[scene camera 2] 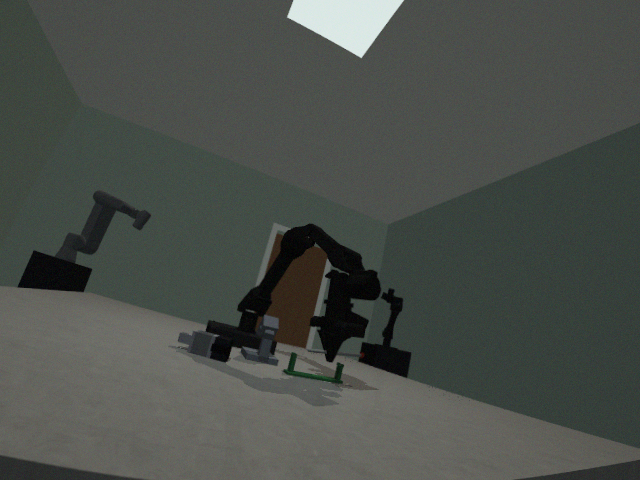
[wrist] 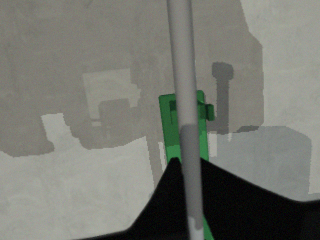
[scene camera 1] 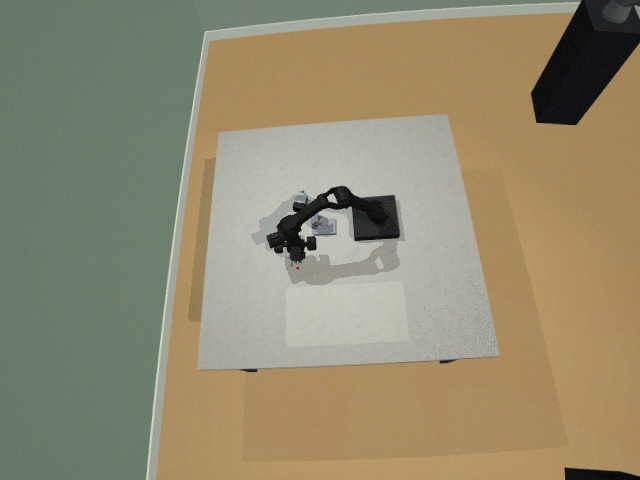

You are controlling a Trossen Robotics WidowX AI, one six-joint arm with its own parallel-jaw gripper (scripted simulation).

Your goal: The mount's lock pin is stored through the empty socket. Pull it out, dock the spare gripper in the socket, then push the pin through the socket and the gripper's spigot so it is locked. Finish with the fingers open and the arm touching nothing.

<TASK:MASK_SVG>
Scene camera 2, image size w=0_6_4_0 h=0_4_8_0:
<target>gripper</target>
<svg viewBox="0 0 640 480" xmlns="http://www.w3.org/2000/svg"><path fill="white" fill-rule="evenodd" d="M350 298L328 296L328 299L324 300L324 303L327 303L325 316L313 316L310 319L309 326L321 328L317 331L323 349L327 350L325 357L328 362L334 361L341 344L351 337L364 338L368 320L352 312L354 303L351 303Z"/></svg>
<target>spare gripper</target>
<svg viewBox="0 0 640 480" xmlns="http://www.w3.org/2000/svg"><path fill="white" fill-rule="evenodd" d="M179 333L178 342L189 345L188 353L221 362L226 362L230 356L233 338L202 330L193 330L193 334Z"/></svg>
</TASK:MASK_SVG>
